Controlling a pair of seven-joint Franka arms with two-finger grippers.
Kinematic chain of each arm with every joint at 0, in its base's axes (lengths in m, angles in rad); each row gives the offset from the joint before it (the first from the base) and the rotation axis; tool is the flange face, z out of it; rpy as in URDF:
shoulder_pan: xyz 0 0 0.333 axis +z
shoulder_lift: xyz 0 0 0 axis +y
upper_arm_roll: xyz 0 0 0.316 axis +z
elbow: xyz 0.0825 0 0 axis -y
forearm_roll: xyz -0.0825 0 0.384 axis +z
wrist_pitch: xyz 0 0 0 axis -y
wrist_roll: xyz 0.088 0 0 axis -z
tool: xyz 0 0 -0.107 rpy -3.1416 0 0
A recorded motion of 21 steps. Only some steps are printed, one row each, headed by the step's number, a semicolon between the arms.
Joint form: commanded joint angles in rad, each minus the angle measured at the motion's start. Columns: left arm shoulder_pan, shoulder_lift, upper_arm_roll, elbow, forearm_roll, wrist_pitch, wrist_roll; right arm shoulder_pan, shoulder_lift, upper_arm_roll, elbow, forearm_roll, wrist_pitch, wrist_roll.
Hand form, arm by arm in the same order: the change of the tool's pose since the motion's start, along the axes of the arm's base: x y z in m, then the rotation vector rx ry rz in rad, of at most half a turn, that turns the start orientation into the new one. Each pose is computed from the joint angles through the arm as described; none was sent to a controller.
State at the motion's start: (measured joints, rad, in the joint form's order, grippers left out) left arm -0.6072 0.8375 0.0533 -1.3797 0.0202 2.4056 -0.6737; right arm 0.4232 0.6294 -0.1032 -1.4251 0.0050 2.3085 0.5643
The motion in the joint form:
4: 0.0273 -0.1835 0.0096 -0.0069 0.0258 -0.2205 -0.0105; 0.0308 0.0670 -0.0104 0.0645 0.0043 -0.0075 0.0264
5: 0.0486 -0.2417 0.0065 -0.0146 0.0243 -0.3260 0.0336; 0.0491 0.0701 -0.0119 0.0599 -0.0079 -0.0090 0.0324
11: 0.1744 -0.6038 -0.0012 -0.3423 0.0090 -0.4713 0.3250; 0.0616 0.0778 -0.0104 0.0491 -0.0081 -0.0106 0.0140
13: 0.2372 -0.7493 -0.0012 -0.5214 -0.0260 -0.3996 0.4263; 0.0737 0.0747 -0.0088 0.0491 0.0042 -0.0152 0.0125
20: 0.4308 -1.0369 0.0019 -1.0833 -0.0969 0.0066 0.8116; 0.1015 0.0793 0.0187 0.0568 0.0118 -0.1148 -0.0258
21: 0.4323 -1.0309 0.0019 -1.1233 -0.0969 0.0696 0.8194; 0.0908 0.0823 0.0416 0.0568 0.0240 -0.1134 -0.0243
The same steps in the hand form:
4: 0.0037 0.0308 0.1111 0.0418 0.0250 0.0462; 0.0048 0.0223 -0.0189 -0.0042 0.0066 -0.0011
5: 0.0000 0.0501 0.1395 0.0730 0.0737 0.0296; -0.0007 0.0335 -0.0236 -0.0174 0.0111 0.0155
11: -0.0544 0.1708 0.2152 0.1138 0.1914 -0.1244; -0.0066 0.0418 -0.0348 -0.0294 0.0293 0.0463
13: -0.0809 0.2201 0.2246 0.0676 0.1667 -0.1525; -0.0109 0.0511 -0.0331 -0.0191 0.0347 0.0550
20: -0.1696 0.3465 0.1546 0.0260 0.0264 -0.2895; -0.0333 0.0812 -0.0442 -0.0432 0.1326 0.1335
21: -0.1746 0.3484 0.1404 0.0311 0.0092 -0.2915; -0.0358 0.0863 -0.0470 -0.0204 0.1444 0.1346

